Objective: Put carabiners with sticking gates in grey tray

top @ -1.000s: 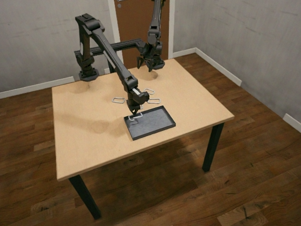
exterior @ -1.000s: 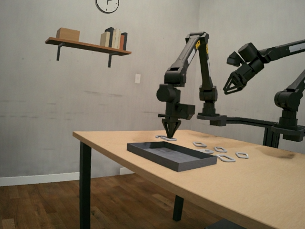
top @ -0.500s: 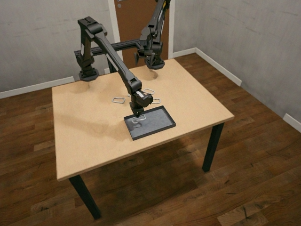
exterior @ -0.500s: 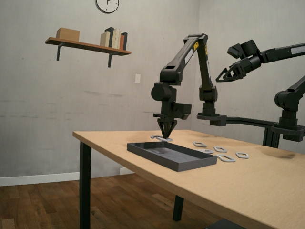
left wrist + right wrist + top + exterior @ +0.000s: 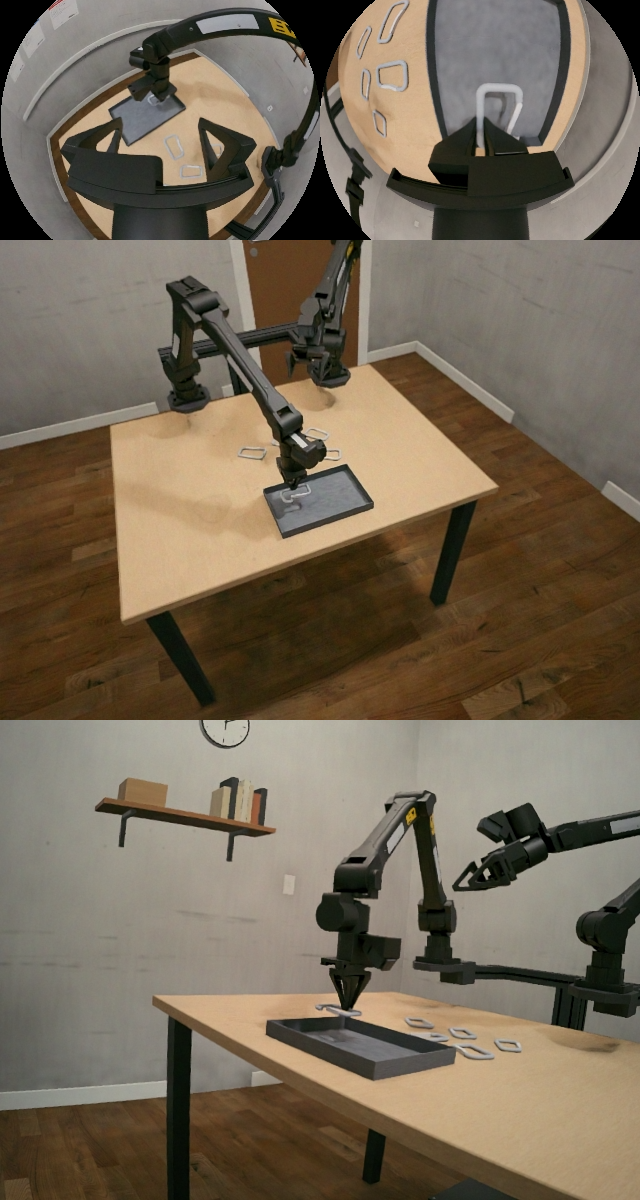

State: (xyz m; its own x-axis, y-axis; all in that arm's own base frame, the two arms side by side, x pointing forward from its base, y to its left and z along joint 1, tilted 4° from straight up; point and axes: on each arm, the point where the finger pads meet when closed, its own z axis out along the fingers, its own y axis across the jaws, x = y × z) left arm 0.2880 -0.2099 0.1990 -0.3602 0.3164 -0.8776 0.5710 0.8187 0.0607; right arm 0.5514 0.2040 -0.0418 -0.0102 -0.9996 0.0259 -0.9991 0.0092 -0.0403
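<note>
Now: the grey tray 70 mm to the left of my right hand, 60 mm below it and 20 mm ahead of it.
</note>
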